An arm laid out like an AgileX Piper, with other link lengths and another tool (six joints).
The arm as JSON. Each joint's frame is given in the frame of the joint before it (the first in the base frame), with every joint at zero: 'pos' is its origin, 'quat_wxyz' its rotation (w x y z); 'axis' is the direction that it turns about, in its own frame. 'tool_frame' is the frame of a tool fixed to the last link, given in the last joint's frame.
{
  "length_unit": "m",
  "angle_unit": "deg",
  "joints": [
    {
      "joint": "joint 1",
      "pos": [
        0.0,
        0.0,
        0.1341
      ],
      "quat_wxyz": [
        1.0,
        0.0,
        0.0,
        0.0
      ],
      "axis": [
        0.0,
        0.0,
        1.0
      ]
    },
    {
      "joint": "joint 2",
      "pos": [
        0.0,
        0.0,
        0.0
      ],
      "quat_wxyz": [
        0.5,
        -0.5,
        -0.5,
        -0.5
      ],
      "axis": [
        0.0,
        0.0,
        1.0
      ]
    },
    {
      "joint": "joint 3",
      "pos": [
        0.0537,
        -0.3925,
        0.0
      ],
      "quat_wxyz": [
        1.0,
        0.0,
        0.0,
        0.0
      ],
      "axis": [
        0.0,
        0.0,
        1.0
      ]
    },
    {
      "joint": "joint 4",
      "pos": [
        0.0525,
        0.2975,
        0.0
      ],
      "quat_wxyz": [
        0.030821,
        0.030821,
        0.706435,
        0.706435
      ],
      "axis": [
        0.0,
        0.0,
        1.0
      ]
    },
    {
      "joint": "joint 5",
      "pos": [
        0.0,
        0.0,
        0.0
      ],
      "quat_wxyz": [
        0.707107,
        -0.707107,
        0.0,
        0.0
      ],
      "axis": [
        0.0,
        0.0,
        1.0
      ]
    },
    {
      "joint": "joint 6",
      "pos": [
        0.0,
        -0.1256,
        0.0
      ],
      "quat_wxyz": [
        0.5,
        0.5,
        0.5,
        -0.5
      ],
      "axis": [
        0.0,
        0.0,
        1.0
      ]
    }
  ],
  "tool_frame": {
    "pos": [
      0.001,
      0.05,
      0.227
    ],
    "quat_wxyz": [
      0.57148,
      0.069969,
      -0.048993,
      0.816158
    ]
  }
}
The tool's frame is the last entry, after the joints.
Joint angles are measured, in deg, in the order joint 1, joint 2, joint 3, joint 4, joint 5, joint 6. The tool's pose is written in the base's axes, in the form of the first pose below.
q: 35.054, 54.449, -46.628, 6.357, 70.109, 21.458
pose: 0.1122, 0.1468, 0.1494, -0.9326, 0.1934, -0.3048, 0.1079, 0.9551, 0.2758
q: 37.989, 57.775, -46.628, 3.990, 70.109, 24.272
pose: 0.1129, 0.1437, 0.1375, -0.9437, 0.1690, -0.2844, 0.1091, 0.9706, 0.2148
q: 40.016, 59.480, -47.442, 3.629, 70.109, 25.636
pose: 0.1128, 0.1504, 0.1369, -0.9494, 0.1536, -0.2741, 0.0991, 0.9743, 0.2024
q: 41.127, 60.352, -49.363, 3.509, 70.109, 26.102
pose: 0.1194, 0.1604, 0.1454, -0.9473, 0.1456, -0.2854, 0.0849, 0.9730, 0.2148
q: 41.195, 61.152, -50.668, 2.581, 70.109, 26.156
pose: 0.1291, 0.1618, 0.1498, -0.9425, 0.1420, -0.3024, 0.0794, 0.9744, 0.2102
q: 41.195, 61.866, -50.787, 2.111, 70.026, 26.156
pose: 0.1320, 0.1606, 0.1477, -0.9431, 0.1377, -0.3028, 0.0789, 0.9769, 0.1984
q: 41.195, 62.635, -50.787, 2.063, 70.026, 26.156
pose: 0.1323, 0.1605, 0.1450, -0.9459, 0.1347, -0.2951, 0.0807, 0.9788, 0.1883
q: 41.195, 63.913, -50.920, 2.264, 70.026, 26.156
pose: 0.1323, 0.1621, 0.1413, -0.9508, 0.1321, -0.2801, 0.0843, 0.9807, 0.1766
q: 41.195, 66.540, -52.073, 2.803, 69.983, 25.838
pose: 0.1363, 0.1696, 0.1385, -0.9578, 0.1256, -0.2584, 0.0845, 0.9827, 0.1646
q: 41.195, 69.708, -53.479, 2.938, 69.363, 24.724
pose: 0.1462, 0.1781, 0.1342, -0.9634, 0.1048, -0.2469, 0.0687, 0.9862, 0.1504
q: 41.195, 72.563, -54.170, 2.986, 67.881, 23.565
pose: 0.1567, 0.1863, 0.1265, -0.9667, 0.0847, -0.2415, 0.0514, 0.9887, 0.1409
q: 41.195, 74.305, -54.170, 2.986, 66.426, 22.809
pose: 0.1635, 0.1913, 0.1191, -0.9680, 0.0722, -0.2402, 0.0401, 0.9899, 0.1362
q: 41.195, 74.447, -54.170, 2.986, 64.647, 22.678
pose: 0.1719, 0.1983, 0.1188, -0.9626, 0.0761, -0.2601, 0.0362, 0.9872, 0.1551
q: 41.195, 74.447, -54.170, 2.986, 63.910, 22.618
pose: 0.1754, 0.2012, 0.1191, -0.9600, 0.0779, -0.2690, 0.0342, 0.9859, 0.1636
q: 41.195, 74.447, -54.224, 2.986, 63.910, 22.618
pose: 0.1757, 0.2015, 0.1194, -0.9598, 0.0781, -0.2697, 0.0341, 0.9858, 0.1642
